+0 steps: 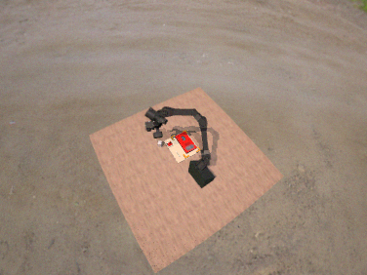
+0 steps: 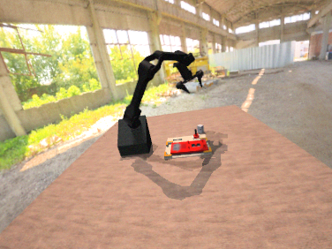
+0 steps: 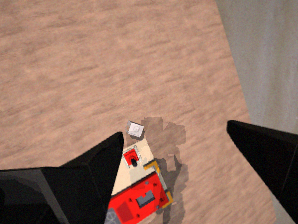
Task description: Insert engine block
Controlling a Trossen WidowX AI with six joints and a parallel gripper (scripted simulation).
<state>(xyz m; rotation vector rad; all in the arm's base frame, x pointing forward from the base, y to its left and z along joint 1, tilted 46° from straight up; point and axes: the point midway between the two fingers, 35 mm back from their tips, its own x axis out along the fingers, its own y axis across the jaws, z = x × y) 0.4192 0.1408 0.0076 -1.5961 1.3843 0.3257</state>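
My gripper tip is 260 mm above the engine block, 50 mm to the left of it and 10 mm past it. The rest, counted from my gripper tip: cream base plate 270 mm below, 200 mm to the right, 130 mm behind.
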